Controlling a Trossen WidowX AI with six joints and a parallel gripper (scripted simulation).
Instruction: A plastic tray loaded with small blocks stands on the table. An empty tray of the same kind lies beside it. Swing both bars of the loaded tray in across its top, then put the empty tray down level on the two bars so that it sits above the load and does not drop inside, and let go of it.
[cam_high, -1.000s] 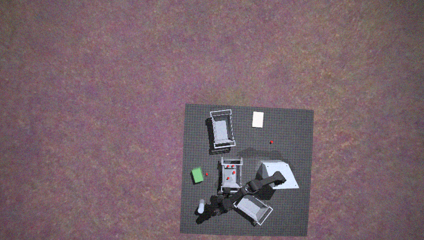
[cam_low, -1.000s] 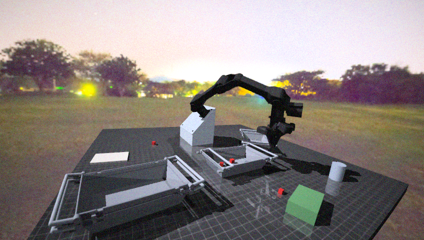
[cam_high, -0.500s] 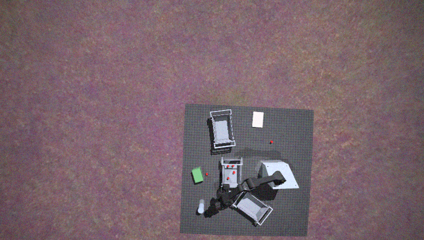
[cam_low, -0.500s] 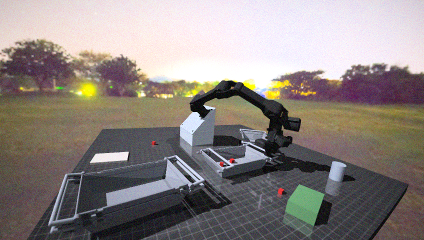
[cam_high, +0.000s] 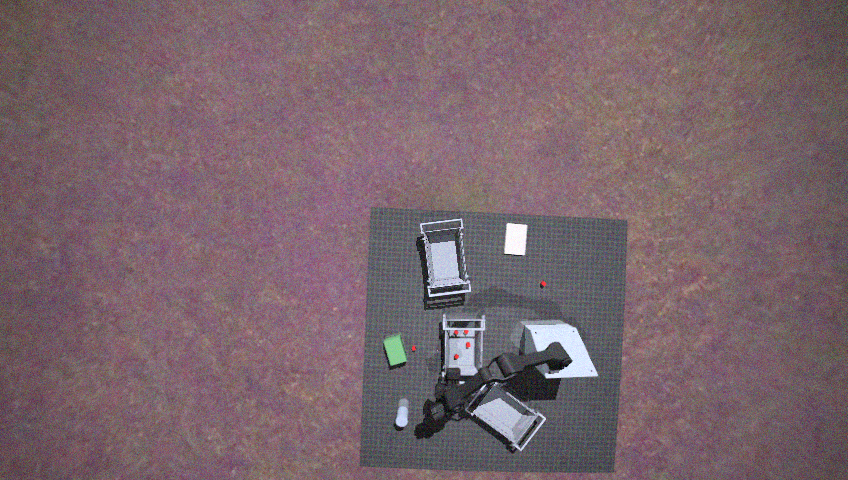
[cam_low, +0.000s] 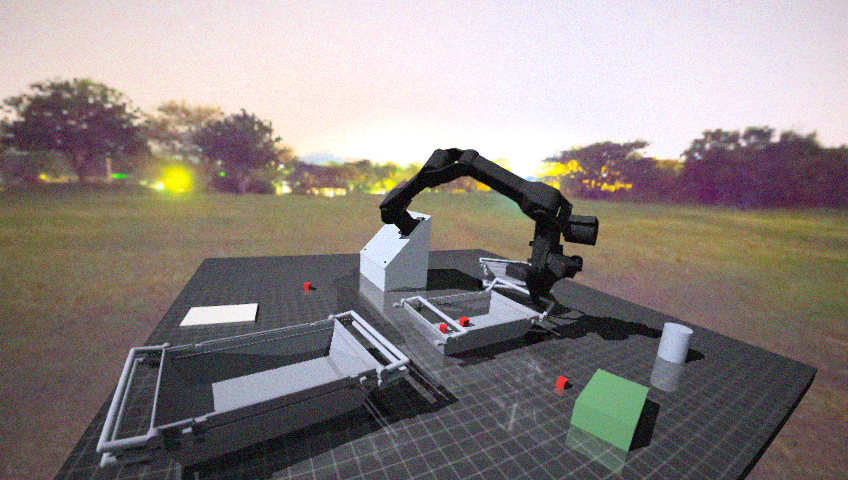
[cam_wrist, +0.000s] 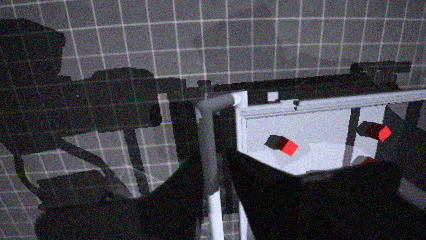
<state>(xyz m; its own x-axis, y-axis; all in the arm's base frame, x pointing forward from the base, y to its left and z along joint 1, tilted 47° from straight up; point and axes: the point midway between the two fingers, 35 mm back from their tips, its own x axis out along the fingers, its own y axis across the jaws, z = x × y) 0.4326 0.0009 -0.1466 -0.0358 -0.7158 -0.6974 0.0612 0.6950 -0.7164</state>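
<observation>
Now: gripper tip 25 cm past the grey tray, 19 cm to the right of it and 3 cm above it. The rest, counted from my gripper tip: grey cylinder (24 cm ahead, 18 cm to the left, 4 cm below); white slab (36 cm behind, 64 cm to the right, 7 cm below); green block (26 cm ahead, 14 cm to the right, 5 cm below).
</observation>
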